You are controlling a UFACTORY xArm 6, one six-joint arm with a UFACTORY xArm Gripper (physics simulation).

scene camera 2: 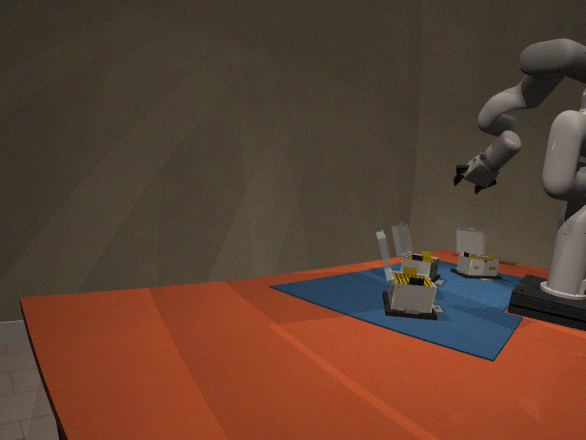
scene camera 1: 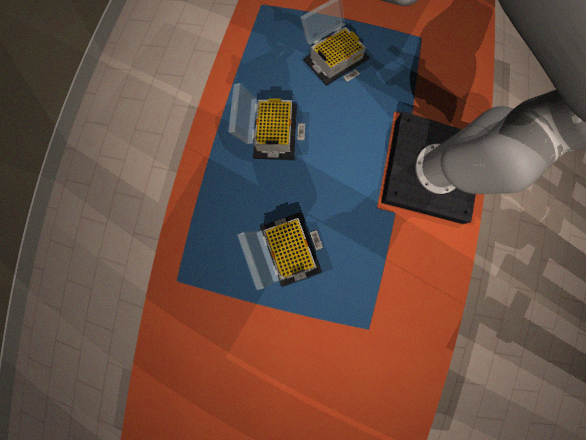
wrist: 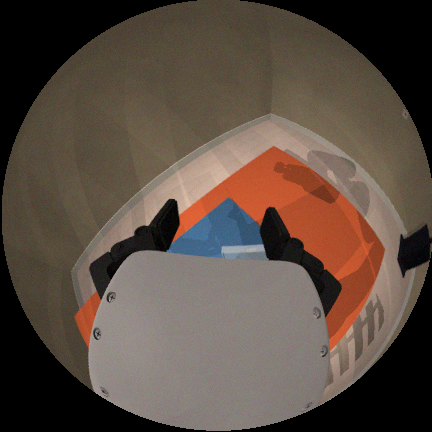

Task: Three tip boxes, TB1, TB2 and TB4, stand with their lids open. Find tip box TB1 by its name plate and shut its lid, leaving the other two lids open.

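Frame: origin at the arm's base, x ahead, y left, z up, level; millimetres.
Where they show: gripper, fingertip midpoint: (scene camera 2: 465, 186) (wrist: 220, 214); arm's base at its link origin: (scene camera 2: 563, 292) (scene camera 1: 438, 169).
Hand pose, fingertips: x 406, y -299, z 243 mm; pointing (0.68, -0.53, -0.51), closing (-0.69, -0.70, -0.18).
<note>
Each offset is from my fingertips to the top centre of the thing. "pt": to the spot under its first point. Level surfaces: height alone.
Three white tip boxes with yellow tip racks stand with clear lids open: one at the back (scene camera 1: 339, 50) (scene camera 2: 477, 266), one in the middle (scene camera 1: 274, 122) (scene camera 2: 420, 267), one at the front (scene camera 1: 290, 248) (scene camera 2: 412, 297). A small name plate lies beside each: the back plate @(pt dx -146, dy +72, dz -292 mm) (scene camera 1: 351, 75), the middle plate @(pt dx -49, dy +270, dz -292 mm) (scene camera 1: 301, 131) and the front plate @(pt dx -148, dy +536, dz -292 mm) (scene camera 1: 316, 240). Their lettering is too small to read, so I cannot tell which box is TB1. My gripper (scene camera 2: 467, 186) (wrist: 220, 214) is open and empty, high above the table. Part of a clear lid @(pt dx -29, dy -10, dz -148 mm) (wrist: 243, 251) shows past the wrist housing; its box is hidden.
The boxes stand on a blue mat @(dz -294 mm) (scene camera 1: 345, 300) (scene camera 2: 480, 345) (wrist: 200, 235) on the orange table @(dz -297 mm) (scene camera 1: 280, 390) (scene camera 2: 150, 370) (wrist: 310, 215). The arm's black base (scene camera 1: 407, 200) (scene camera 2: 530, 302) stands at the mat's right edge. The open lids rise above the racks.
</note>
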